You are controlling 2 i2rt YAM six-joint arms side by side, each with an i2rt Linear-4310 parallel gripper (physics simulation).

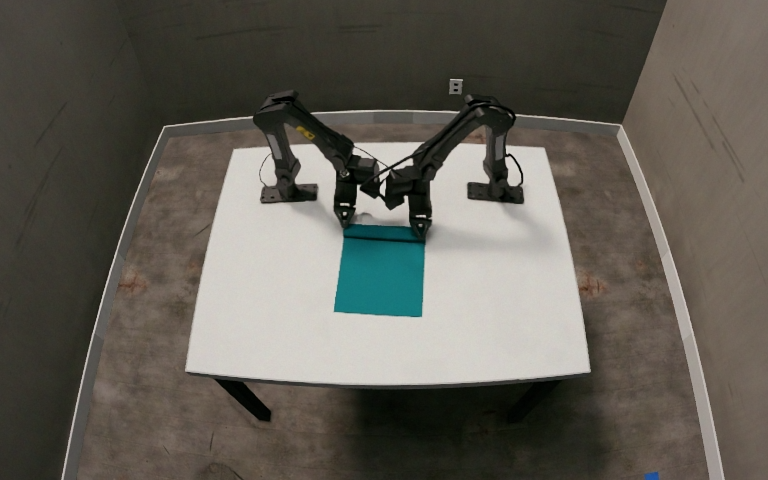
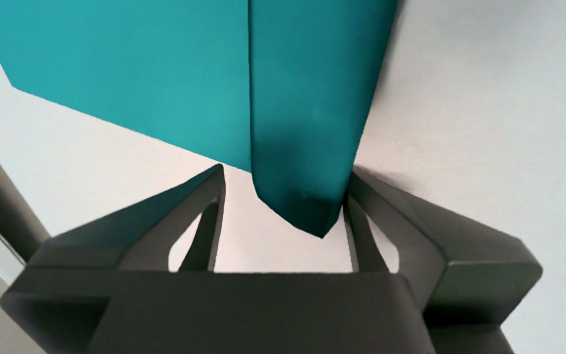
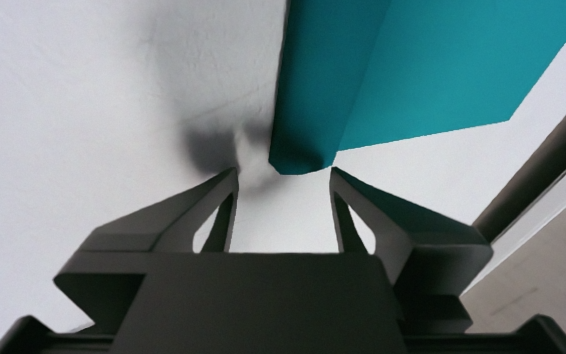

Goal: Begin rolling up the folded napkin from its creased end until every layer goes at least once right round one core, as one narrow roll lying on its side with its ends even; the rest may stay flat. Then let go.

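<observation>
The teal napkin (image 1: 380, 277) (image 2: 150, 65) (image 3: 440, 75) lies on the white table, flat toward the front. At its back end is a narrow rolled or folded band (image 1: 380, 232) (image 2: 310, 100) (image 3: 315, 90), running across its width. My left gripper (image 1: 420, 234) (image 2: 283, 175) is open at the band's right end; the band's end reaches between the fingers, and one finger touches its back side. My right gripper (image 1: 346, 225) (image 3: 283, 176) is open at the band's left end, whose tip lies between the fingertips, nearer the front finger. How many layers the band has is hidden.
The white table (image 1: 271, 316) extends around the napkin. The two arms come close together above the table behind the band. Their bases (image 1: 288, 193) (image 1: 495, 192) stand at the back left and back right of the table.
</observation>
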